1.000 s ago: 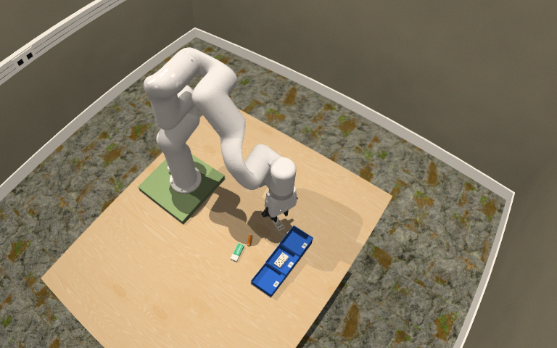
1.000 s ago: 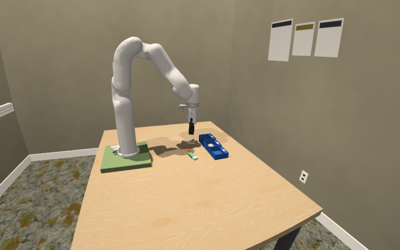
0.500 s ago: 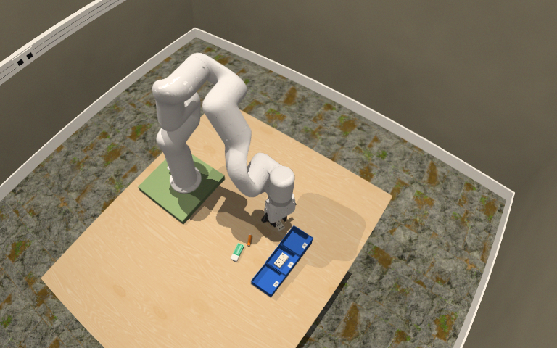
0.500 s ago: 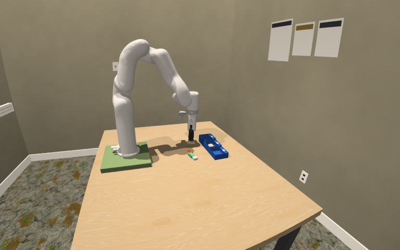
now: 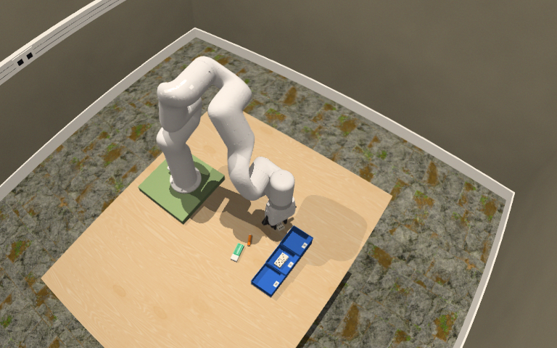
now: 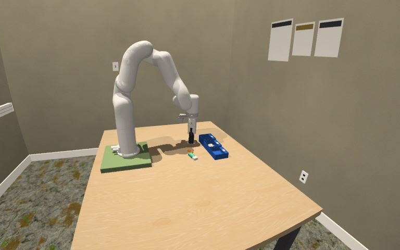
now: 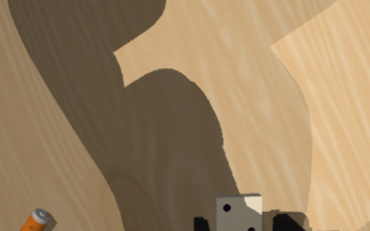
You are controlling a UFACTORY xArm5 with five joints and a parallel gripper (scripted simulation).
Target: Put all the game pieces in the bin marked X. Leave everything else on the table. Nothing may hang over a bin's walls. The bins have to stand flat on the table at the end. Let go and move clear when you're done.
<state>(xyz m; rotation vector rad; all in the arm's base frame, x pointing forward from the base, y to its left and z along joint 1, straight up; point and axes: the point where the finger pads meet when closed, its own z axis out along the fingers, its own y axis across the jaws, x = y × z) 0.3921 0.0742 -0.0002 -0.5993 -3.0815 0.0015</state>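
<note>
My gripper is now 10 cm short of the bin and 11 cm to the left of it. Round my hand: orange battery 4 cm behind, 11 cm to the right, 2 cm below; green-and-white item 5 cm behind, 19 cm to the right, 2 cm below.
</note>
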